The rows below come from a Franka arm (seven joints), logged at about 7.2 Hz.
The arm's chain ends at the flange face. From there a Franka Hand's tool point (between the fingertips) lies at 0.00 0.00 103.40 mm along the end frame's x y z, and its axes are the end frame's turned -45 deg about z.
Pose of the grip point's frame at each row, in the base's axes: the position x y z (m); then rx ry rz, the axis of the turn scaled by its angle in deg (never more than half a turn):
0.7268, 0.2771, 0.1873, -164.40, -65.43, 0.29
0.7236, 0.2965, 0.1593, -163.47, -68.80, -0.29
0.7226, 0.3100, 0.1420, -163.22, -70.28, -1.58
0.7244, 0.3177, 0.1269, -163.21, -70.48, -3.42
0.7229, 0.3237, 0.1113, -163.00, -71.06, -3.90
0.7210, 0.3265, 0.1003, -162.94, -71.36, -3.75
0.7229, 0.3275, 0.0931, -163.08, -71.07, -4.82
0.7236, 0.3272, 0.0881, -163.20, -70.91, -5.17
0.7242, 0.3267, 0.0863, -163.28, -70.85, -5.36
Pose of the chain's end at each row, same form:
0.7292, 0.2721, 0.2906, -177.22, 2.47, 2.08
0.7251, 0.2920, 0.2626, -177.48, -1.01, 1.30
0.7225, 0.3055, 0.2453, -177.48, -2.47, -0.10
0.7223, 0.3125, 0.2301, -177.10, -2.65, -1.85
0.7203, 0.3183, 0.2145, -177.01, -3.26, -2.32
0.7185, 0.3213, 0.2035, -177.10, -3.56, -2.22
0.7192, 0.3219, 0.1963, -176.87, -3.23, -3.22
0.7195, 0.3215, 0.1913, -176.83, -3.04, -3.57
0.7199, 0.3210, 0.1895, -176.83, -2.95, -3.78

